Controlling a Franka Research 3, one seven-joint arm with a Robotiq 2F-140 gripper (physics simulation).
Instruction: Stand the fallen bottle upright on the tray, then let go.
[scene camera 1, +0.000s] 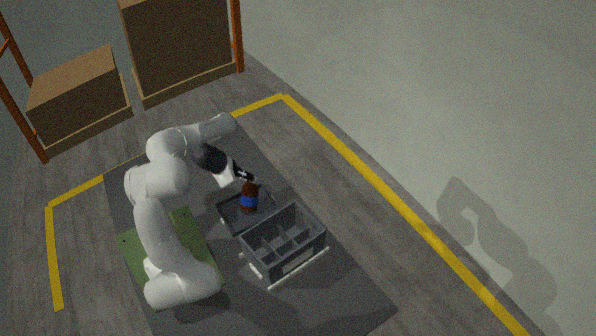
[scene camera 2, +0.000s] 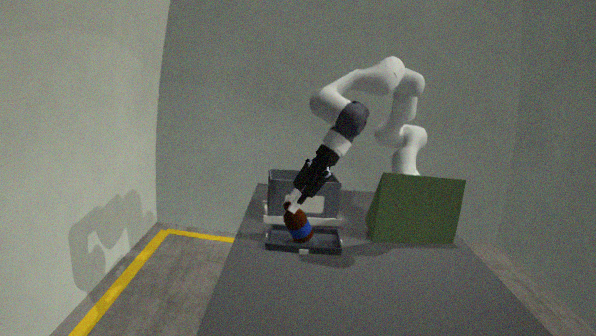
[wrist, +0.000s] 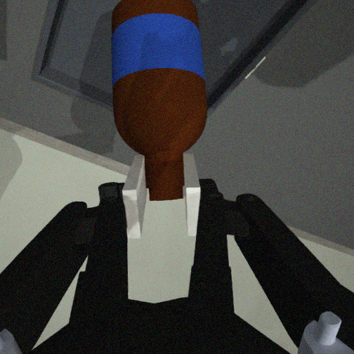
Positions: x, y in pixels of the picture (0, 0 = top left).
Labels:
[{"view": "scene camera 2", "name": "my gripper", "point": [288, 209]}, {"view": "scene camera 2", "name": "brown bottle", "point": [297, 224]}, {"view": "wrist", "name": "my gripper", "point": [164, 172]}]

